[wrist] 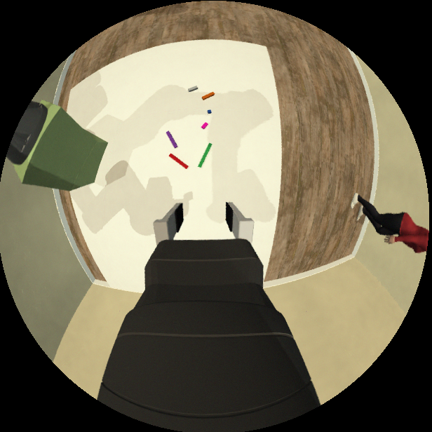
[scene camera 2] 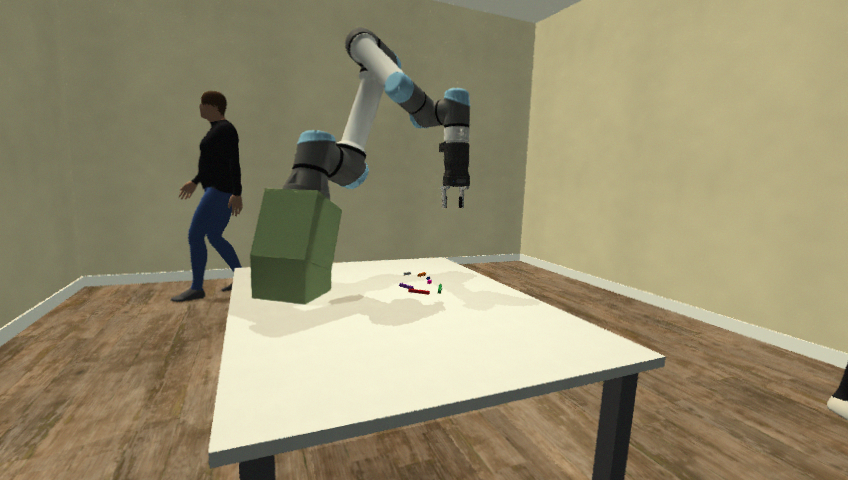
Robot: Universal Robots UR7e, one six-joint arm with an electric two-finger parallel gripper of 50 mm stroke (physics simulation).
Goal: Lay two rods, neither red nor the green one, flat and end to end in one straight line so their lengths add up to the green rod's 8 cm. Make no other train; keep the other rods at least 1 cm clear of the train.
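Frame: origin at the arm's base, x up, y left, z back, level; millimetres.
Where they show: gripper, between the fingertips: (scene camera 2: pixel 452 207); arm's base, origin of its link: (scene camera 2: pixel 305 199).
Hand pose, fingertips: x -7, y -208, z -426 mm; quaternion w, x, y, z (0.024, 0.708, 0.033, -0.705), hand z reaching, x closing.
Observation:
Things, the pixels of their top centre, and the offset from my fingertips. Level surfaces: height alone.
- green rod, centre of its top: (scene camera 2: pixel 440 287) dx -274, dy +76, dz +1 mm
- red rod, centre of its top: (scene camera 2: pixel 419 290) dx -274, dy +60, dz +81 mm
- purple rod, centre of its top: (scene camera 2: pixel 406 284) dx -274, dy +130, dz +102 mm
- short magenta rod, centre of its top: (scene camera 2: pixel 429 280) dx -274, dy +171, dz +3 mm
- tiny blue piece, centre of its top: (scene camera 2: pixel 428 276) dx -274, dy +219, dz -10 mm
- orange rod, centre of its top: (scene camera 2: pixel 421 273) dx -274, dy +278, dz -5 mm
- grey rod, centre of its top: (scene camera 2: pixel 407 272) dx -274, dy +307, dz +44 mm
- white table, height of its surface: dx -284 mm
My gripper (scene camera 2: pixel 452 202) (wrist: pixel 204 211) is open and empty, pointing down high above the table. The green rod (scene camera 2: pixel 439 288) (wrist: pixel 205 155) lies right of the red rod (scene camera 2: pixel 418 291) (wrist: pixel 178 161). The purple rod (scene camera 2: pixel 405 286) (wrist: pixel 172 139) lies close to the red rod, at another angle. In the wrist view a short magenta rod (scene camera 2: pixel 429 281) (wrist: pixel 204 126) lies above the green rod, and a tiny blue piece (scene camera 2: pixel 427 277) (wrist: pixel 209 111) lies above that. An orange rod (scene camera 2: pixel 421 274) (wrist: pixel 208 95) and a grey rod (scene camera 2: pixel 407 273) (wrist: pixel 193 89) lie farther up. All lie apart on the table.
The white table (scene camera 2: pixel 368 380) (wrist: pixel 240 60) carries the rods and arm shadows. The green robot base block (scene camera 2: pixel 291 243) (wrist: pixel 65 155) stands left of the rods. A person in black (scene camera 2: pixel 218 154) stands behind the table, and a person in red (wrist: pixel 414 232) shows at the right in the wrist view.

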